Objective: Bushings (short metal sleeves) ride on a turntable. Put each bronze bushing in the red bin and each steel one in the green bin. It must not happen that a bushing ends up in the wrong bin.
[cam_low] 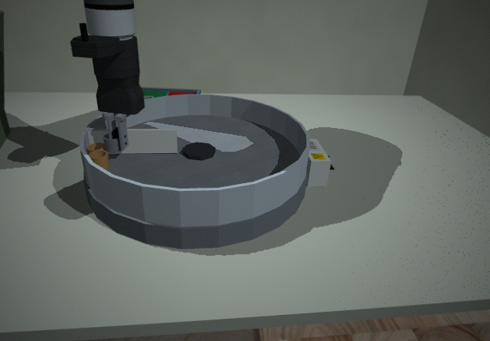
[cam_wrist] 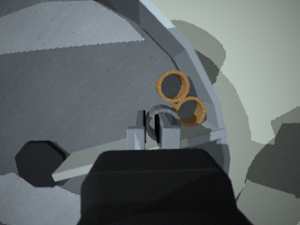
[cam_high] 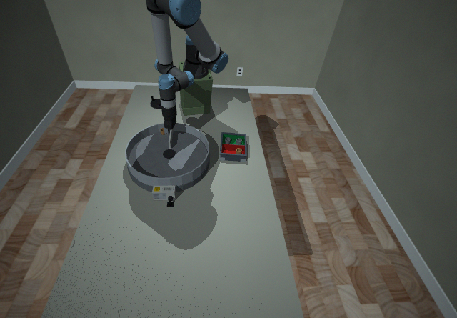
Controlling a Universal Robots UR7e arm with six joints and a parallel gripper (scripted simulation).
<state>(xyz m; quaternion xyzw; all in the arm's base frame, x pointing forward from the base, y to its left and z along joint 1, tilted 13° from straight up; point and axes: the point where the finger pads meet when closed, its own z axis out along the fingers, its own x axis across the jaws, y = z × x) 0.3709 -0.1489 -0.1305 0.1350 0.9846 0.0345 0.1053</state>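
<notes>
Now: hand 37 cm to the right of the bin, 7 cm above it and 5 cm short of it. From my hand the other things lie so: turntable (15 cm ahead, 4 cm below, 2 cm to the left).
</notes>
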